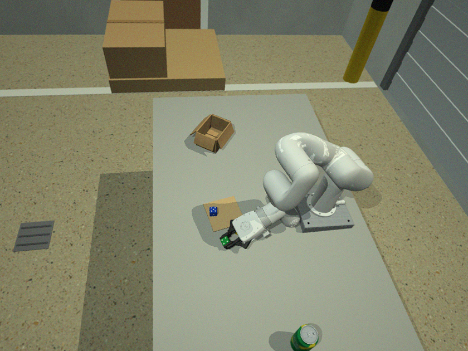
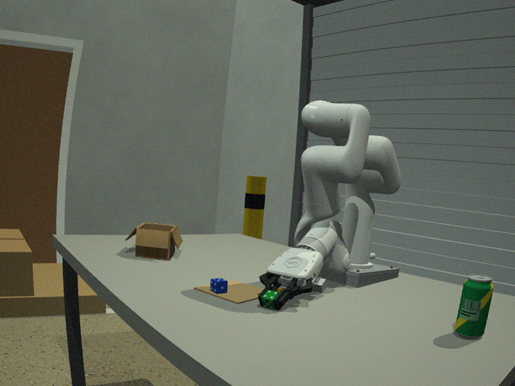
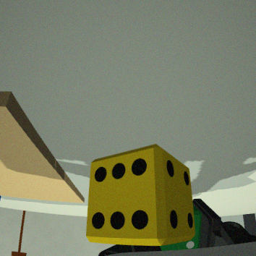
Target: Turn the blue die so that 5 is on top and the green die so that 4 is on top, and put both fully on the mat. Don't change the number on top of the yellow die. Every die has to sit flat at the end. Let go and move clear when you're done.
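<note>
Right now the yellow die is 6 cm behind my hand, 4 cm to the right of it and 1 cm below it. The rest, counted from my hand: green die 1 cm ahead; cardboard mat 14 cm to the right, 2 cm below, 1 cm behind; blue die 15 cm to the right, 3 cm ahead, 1 cm below.
</note>
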